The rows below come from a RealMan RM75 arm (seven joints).
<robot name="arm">
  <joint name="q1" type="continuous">
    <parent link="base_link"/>
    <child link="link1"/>
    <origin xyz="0 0 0.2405" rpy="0 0 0"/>
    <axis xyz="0 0 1"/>
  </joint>
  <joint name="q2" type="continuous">
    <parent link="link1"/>
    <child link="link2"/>
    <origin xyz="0 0 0" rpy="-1.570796 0 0"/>
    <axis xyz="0 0 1"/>
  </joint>
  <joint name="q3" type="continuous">
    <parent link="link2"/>
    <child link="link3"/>
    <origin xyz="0 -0.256 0" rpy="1.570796 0 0"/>
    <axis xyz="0 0 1"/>
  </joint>
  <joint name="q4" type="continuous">
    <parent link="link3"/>
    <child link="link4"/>
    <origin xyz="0 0 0" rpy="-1.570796 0 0"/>
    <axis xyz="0 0 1"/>
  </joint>
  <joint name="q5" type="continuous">
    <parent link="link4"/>
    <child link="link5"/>
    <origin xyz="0 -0.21 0" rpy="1.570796 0 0"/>
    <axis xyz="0 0 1"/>
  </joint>
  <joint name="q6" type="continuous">
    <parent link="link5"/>
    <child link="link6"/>
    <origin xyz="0 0 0" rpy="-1.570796 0 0"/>
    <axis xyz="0 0 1"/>
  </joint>
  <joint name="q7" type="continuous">
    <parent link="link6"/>
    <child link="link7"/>
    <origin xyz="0 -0.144 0" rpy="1.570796 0 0"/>
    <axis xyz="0 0 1"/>
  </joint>
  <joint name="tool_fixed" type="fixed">
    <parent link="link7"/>
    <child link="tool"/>
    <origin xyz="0 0 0" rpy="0 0 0"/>
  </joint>
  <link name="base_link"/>
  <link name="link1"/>
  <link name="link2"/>
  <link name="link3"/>
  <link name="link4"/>
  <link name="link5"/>
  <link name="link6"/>
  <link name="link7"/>
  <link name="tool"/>
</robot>
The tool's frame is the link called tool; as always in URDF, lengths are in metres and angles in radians. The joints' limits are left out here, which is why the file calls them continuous.
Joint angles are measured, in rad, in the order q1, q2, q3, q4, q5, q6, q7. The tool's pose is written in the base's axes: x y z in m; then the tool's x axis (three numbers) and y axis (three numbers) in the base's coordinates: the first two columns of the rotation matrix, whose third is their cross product. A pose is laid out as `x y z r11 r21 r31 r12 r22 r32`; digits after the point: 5 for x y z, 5 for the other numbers.
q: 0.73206, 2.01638, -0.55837, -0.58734, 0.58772, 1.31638, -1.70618
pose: 0.29232 0.37923 0.00773 0.91790 -0.39429 -0.04469 -0.38682 -0.86397 -0.32238
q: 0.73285, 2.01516, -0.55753, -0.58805, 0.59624, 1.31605, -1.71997
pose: 0.29122 0.38042 0.00865 0.92336 -0.38085 -0.04864 -0.37507 -0.86768 -0.32627
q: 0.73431, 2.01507, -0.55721, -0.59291, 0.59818, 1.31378, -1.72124
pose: 0.29038 0.38197 0.00994 0.92526 -0.37613 -0.04924 -0.37026 -0.86725 -0.33285
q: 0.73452, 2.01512, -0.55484, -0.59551, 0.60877, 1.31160, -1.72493
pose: 0.28911 0.38346 0.01095 0.92654 -0.37144 -0.05962 -0.36876 -0.86538 -0.33932
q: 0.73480, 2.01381, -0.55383, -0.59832, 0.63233, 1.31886, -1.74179
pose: 0.28575 0.38498 0.01234 0.93254 -0.35256 -0.07784 -0.35723 -0.86971 -0.34057
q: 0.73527, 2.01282, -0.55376, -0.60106, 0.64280, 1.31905, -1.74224
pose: 0.28433 0.38635 0.01363 0.93304 -0.34909 -0.08705 -0.35697 -0.86810 -0.34493
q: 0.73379, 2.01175, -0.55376, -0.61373, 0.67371, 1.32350, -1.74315
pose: 0.28035 0.38943 0.01745 0.93390 -0.33866 -0.11462 -0.35688 -0.86362 -0.35610
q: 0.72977, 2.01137, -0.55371, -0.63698, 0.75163, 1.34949, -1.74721
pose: 0.26933 0.39357 0.02391 0.93181 -0.31077 -0.18747 -0.35964 -0.86017 -0.36163
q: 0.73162, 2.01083, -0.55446, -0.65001, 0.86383, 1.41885, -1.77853
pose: 0.24922 0.39460 0.02875 0.92585 -0.24238 -0.28991 -0.33487 -0.88174 -0.33225
